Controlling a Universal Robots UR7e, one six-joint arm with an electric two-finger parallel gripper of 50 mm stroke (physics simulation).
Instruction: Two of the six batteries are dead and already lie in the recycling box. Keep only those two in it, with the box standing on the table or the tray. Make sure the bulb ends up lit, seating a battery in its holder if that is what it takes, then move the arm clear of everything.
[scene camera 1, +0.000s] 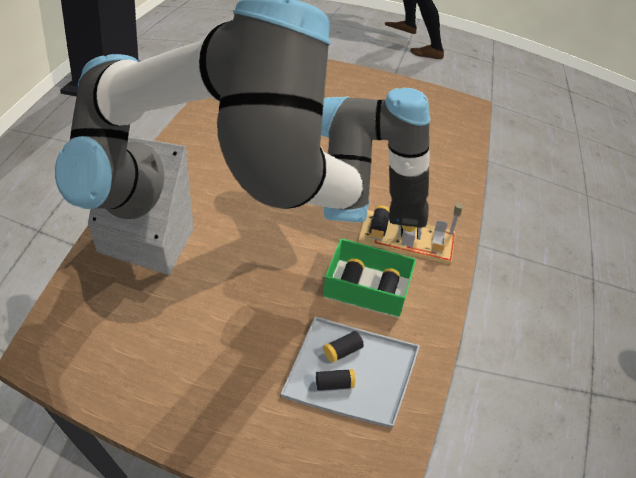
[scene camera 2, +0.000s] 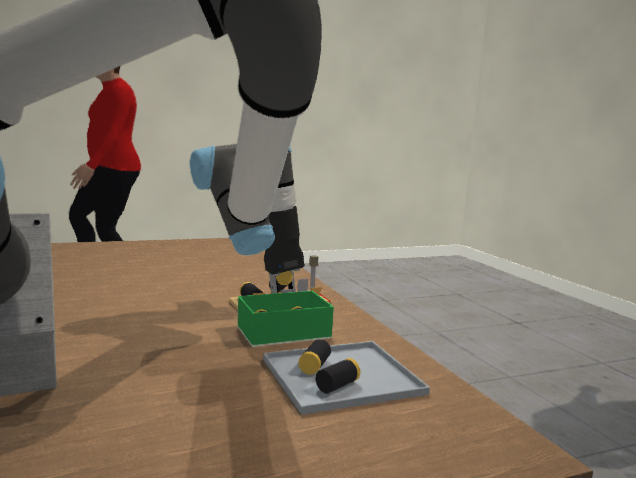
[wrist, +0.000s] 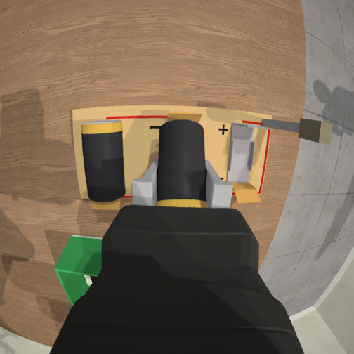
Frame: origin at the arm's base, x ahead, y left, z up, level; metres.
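Where they show: gripper, fingertip midpoint: (scene camera 1: 410, 234); arm's base, link origin: (scene camera 1: 131, 180).
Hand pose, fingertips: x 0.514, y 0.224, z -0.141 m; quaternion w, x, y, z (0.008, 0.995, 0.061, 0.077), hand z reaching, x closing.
Things, the pixels of their centre, and the offset from my fingertips. "pt": a spot on its surface instead.
- battery, body centre: (scene camera 1: 379, 221) (scene camera 2: 251, 293) 0.004 m left, 0.068 m back, 0.005 m up
- green box, body centre: (scene camera 1: 370, 278) (scene camera 2: 284, 316) 0.147 m right, 0.039 m back, 0.006 m up
- tray, body centre: (scene camera 2: 342, 372) (scene camera 1: 352, 372) 0.342 m right, 0.000 m ahead, 0.018 m down
- thin grey post with a brownish block, surface spot: (scene camera 1: 457, 209) (scene camera 2: 314, 259) pt 0.051 m left, 0.082 m ahead, 0.064 m up
My gripper (scene camera 1: 409, 236) (scene camera 2: 282, 287) (wrist: 180, 170) is shut on a black battery (wrist: 182, 155) over the middle of the wooden board (wrist: 140, 150); its yellow end faces the wrist, and its seating is unclear. Another battery (scene camera 1: 379, 221) (scene camera 2: 250, 289) (wrist: 103, 162) lies in the left holder. The right grey holder (scene camera 1: 439, 232) (wrist: 241, 155) is empty. The green box (scene camera 1: 362, 299) (scene camera 2: 285, 323) (wrist: 80, 255) stands on the table with two batteries (scene camera 1: 352, 272) (scene camera 1: 389, 281) inside. Two batteries (scene camera 1: 343, 346) (scene camera 1: 335, 379) lie on the tray (scene camera 1: 390, 390) (scene camera 2: 390, 370). I cannot identify a lit bulb.
A thin grey post with a brownish block (scene camera 1: 457, 209) (scene camera 2: 313, 261) (wrist: 315, 131) rises at the board's right end, near the table edge. The box is close in front of the board. A person (scene camera 1: 430, 23) (scene camera 2: 113, 123) stands beyond the table.
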